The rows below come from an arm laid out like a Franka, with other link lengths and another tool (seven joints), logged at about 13 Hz.
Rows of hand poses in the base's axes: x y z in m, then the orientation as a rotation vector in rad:
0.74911, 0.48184, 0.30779, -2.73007, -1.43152, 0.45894
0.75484, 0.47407, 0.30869, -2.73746, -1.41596, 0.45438
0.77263, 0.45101, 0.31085, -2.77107, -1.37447, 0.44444
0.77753, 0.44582, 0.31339, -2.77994, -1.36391, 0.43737
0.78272, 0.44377, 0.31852, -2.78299, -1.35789, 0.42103
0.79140, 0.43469, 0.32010, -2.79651, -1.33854, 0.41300
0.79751, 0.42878, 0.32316, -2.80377, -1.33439, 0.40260
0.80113, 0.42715, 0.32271, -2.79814, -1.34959, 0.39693
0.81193, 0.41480, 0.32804, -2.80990, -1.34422, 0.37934
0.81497, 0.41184, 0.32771, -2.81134, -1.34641, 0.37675
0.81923, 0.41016, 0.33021, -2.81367, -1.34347, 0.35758
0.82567, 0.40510, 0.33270, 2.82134, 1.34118, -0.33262
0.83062, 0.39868, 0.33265, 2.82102, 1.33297, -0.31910
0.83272, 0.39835, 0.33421, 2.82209, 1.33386, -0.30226
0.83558, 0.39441, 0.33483, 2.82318, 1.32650, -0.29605
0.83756, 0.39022, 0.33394, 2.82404, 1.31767, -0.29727
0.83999, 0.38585, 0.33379, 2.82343, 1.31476, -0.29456
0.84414, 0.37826, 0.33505, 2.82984, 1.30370, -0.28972
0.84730, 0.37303, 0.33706, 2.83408, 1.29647, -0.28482
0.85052, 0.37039, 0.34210, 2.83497, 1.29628, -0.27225
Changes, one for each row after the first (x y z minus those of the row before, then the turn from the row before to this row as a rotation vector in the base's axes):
0.00573, -0.00777, 0.00090, 0.00094, -0.00255, -0.01115
0.01779, -0.02306, 0.00216, -0.00970, -0.01274, -0.03179
0.00490, -0.00519, 0.00254, -0.00101, -0.00575, -0.00820
0.00519, -0.00205, 0.00513, 0.00591, -0.00861, -0.00465
0.00868, -0.00908, 0.00158, -0.00185, -0.00678, -0.01446
0.00611, -0.00591, 0.00306, -0.00054, -0.00797, -0.00396
0.00362, -0.00163, -0.00045, 0.00214, -0.00315, 0.01030
0.01080, -0.01235, 0.00533, -0.00101, -0.01354, -0.00558
0.00304, -0.00296, -0.00033, -0.00084, -0.00241, 0.00108
0.00426, -0.00168, 0.00250, 0.00628, -0.01051, -0.00249
0.00644, -0.00506, 0.00249, 0.00373, -0.01619, -0.00305
0.00495, -0.00642, -0.00005, -0.00153, -0.00994, -0.00407
0.00210, -0.00033, 0.00156, 0.00433, -0.00987, 0.00028
0.00286, -0.00394, 0.00062, -0.00122, -0.00481, -0.00425
0.00198, -0.00419, -0.00089, -0.00341, -0.00057, -0.00505
0.00243, -0.00437, -0.00015, -0.00127, -0.00239, -0.00131
0.00415, -0.00759, 0.00126, 0.00130, -0.00293, -0.00815
0.00316, -0.00523, 0.00201, 0.00124, -0.00295, -0.00532
0.00322, -0.00264, 0.00504, 0.00297, -0.00749, -0.00026

